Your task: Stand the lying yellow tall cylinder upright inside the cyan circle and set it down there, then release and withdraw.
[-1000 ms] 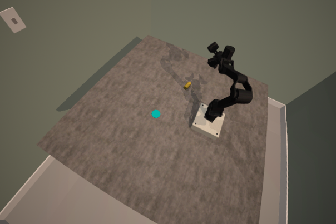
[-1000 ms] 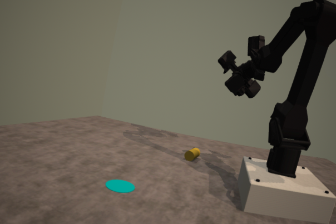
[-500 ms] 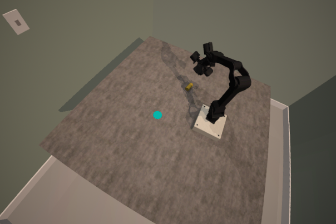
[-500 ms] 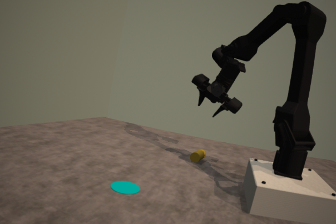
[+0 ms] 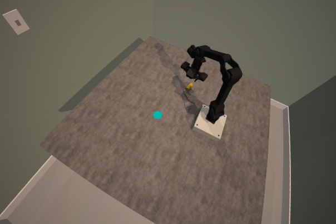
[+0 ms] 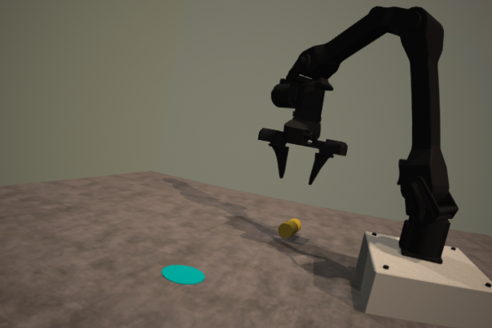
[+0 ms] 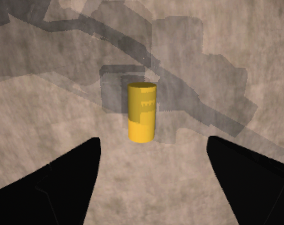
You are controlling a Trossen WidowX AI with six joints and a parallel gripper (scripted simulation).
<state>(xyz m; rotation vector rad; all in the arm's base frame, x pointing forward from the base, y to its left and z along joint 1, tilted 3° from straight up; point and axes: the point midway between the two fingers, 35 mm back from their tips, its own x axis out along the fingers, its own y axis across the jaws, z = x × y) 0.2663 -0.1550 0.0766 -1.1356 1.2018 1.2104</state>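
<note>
My gripper tip is now 2 cm to the left of the yellow cylinder and 11 cm above it. Round my gripper tip: cyan circle 5 cm ahead, 33 cm to the left, 12 cm below.
</note>
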